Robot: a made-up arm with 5 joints.
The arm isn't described. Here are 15 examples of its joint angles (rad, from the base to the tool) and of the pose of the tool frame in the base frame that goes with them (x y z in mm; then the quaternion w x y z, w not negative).
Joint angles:
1: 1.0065 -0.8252 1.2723 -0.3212 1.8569
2: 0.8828 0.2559 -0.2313 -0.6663 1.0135
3: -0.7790 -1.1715 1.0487 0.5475 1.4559
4: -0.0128 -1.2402 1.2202 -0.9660 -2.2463
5: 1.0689 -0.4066 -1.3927 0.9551 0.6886
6: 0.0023 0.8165 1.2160 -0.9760 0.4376
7: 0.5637 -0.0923 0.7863 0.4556 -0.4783
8: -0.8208 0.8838 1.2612 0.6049 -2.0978
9: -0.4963 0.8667 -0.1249 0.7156 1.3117
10: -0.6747 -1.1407 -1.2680 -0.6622 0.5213
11: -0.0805 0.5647 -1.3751 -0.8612 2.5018
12: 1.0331 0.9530 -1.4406 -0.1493 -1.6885
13: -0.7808 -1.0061 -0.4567 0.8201 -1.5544
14: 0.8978 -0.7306 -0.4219 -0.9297 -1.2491
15: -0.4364 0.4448 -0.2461 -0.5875 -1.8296
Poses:
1: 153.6 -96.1 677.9 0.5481 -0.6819 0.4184 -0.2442
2: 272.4 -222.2 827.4 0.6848 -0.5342 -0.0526 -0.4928
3: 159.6 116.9 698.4 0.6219 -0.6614 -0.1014 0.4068
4: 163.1 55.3 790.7 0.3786 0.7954 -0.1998 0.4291
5: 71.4 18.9 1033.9 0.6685 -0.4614 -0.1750 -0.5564
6: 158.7 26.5 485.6 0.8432 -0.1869 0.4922 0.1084
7: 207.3 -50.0 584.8 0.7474 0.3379 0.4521 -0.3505
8: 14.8 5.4 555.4 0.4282 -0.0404 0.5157 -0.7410
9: 307.1 155.8 498.8 0.4734 -0.5706 0.3998 0.5389
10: -202.1 -192.3 875.9 0.1175 0.3110 -0.9142 -0.2317
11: 289.7 59.8 974.5 0.2390 -0.6267 -0.2587 -0.6951
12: 290.0 -297.8 823.4 0.6642 0.5145 -0.5315 -0.1081
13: 57.0 45.0 962.7 0.5412 0.7010 0.0450 0.4622
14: 60.7 67.9 1028.8 0.5883 -0.0376 -0.7589 0.2767
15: 386.5 202.2 750.2 0.5511 0.7846 0.0533 0.2790
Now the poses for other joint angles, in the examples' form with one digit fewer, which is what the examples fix.
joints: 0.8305 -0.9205 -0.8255 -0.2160 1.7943
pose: -42 156 1022 0.055 -0.607 -0.299 -0.734
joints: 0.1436 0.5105 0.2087 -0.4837 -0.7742
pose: 385 -6 599 0.914 0.382 0.082 -0.110
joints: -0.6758 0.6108 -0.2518 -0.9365 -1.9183
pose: 340 276 726 0.442 0.795 0.106 0.402
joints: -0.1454 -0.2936 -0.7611 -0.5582 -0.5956
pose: 163 51 1046 0.644 0.253 -0.673 0.259
